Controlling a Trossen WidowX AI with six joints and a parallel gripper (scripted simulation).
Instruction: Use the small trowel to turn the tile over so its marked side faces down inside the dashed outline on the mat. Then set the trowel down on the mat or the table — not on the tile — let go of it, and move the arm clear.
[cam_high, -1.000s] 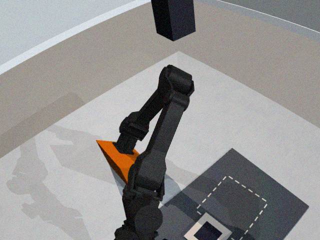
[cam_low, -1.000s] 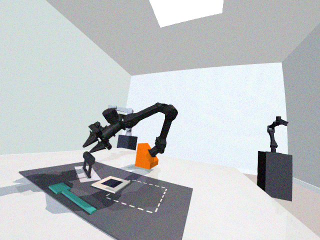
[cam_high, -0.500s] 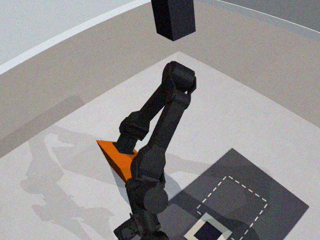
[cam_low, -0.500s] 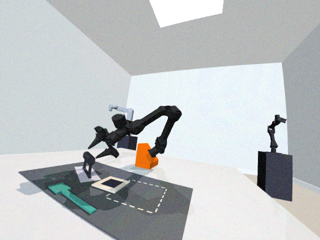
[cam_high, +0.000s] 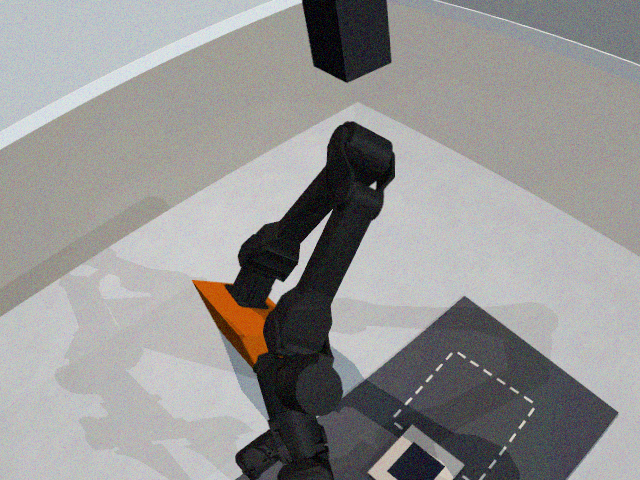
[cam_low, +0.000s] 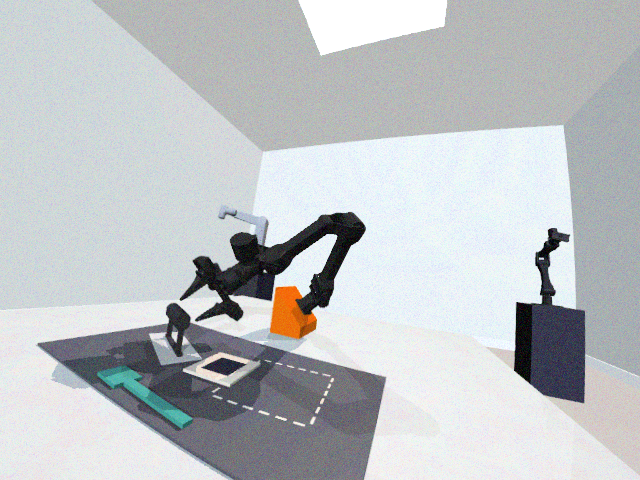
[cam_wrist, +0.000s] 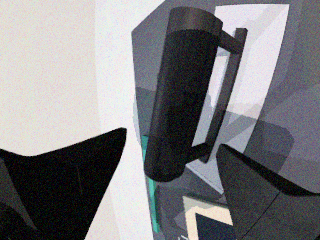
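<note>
The grey trowel is 20 mm ahead of my gripper tip and 50 mm below it. Round my gripper tip: teal trowel: 150 mm ahead, 110 mm to the left, 80 mm below; then cream tile: 10 mm ahead, 150 mm to the left, 80 mm below; then dark mat: 10 mm ahead, 130 mm to the left, 100 mm below.
</note>
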